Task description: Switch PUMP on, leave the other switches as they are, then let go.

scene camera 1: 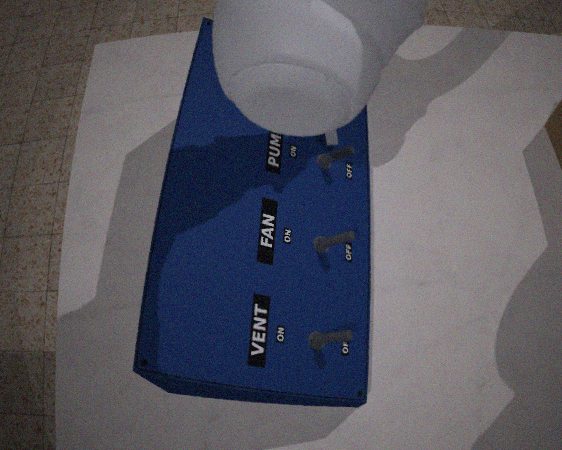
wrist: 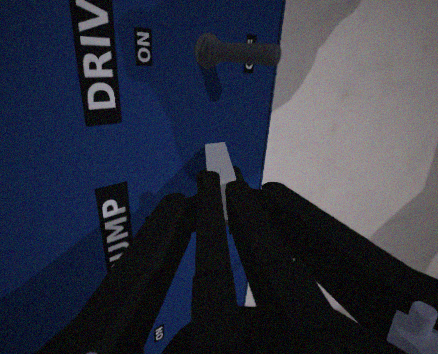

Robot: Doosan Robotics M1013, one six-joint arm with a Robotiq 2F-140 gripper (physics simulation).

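Places are measured from the arm's base along level axes (x ahead, y left, z up), in centimetres.
Pixels of known places: gripper, fingertip midpoint: (scene camera 1: 331, 137) (wrist: 216, 159).
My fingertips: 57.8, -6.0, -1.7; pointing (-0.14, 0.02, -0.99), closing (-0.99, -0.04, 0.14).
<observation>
Ahead of a thing's pixels: the offset from my fingertips to its middle, as dx, dy, dz. "spot": to the spot under its first point. Level surfaces: height alone.
The PUMP switch lever {spot: -0.5, +4.8, +2.8} (scene camera 1: 340, 154) tilts toward its OFF mark in the scene view; in the wrist view the fingers hide it. The PUMP label {+7.8, +3.6, +3.3} (scene camera 1: 273, 152) (wrist: 116, 220) is partly covered in both views. My gripper (scene camera 1: 331, 137) (wrist: 216, 159) is shut and empty. In the scene view its pale fingertip shows below the arm, close to the PUMP lever on the side away from FAN; whether they touch cannot be told. The FAN lever {spot: +0.9, +16.6, +2.6} (scene camera 1: 336, 240) and VENT lever {spot: +2.0, +28.5, +2.6} (scene camera 1: 332, 338) point to OFF. The DRIVE lever {spot: -1.4, -7.6, +2.8} (wrist: 245, 53) also points to OFF.
The levers stand on a blue panel box {+9.0, +9.5, -2.8} (scene camera 1: 210, 300) (wrist: 45, 165), near its right edge. The box lies on a pale table {dz -9.1} (scene camera 1: 440, 220) (wrist: 320, 130). The white arm (scene camera 1: 295, 70) covers the panel's far end in the scene view.
</observation>
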